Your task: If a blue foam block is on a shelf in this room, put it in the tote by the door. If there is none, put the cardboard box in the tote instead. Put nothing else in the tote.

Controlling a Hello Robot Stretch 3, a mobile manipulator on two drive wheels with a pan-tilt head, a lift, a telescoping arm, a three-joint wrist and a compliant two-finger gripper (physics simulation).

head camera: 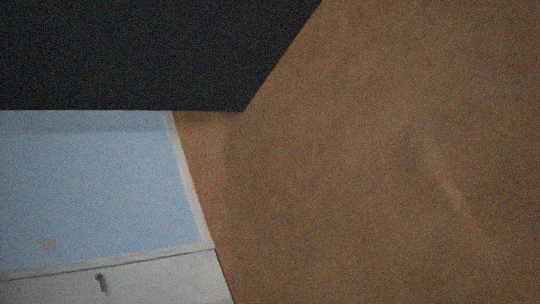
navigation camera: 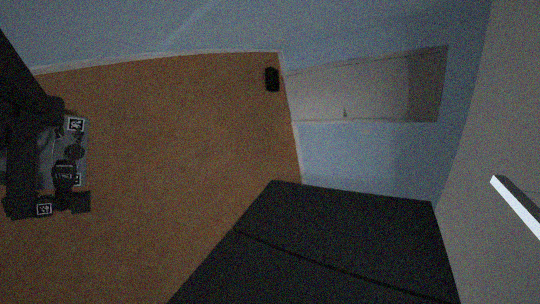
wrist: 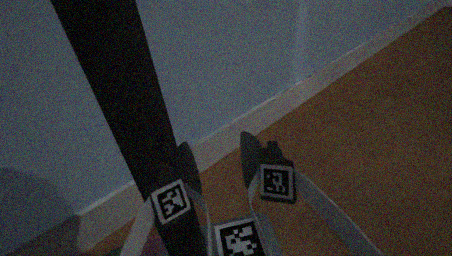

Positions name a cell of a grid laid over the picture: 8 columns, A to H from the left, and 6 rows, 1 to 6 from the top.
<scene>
My gripper shows in the navigation camera view (B3) and in the wrist view (D4); in the head camera view it is out of frame.
</scene>
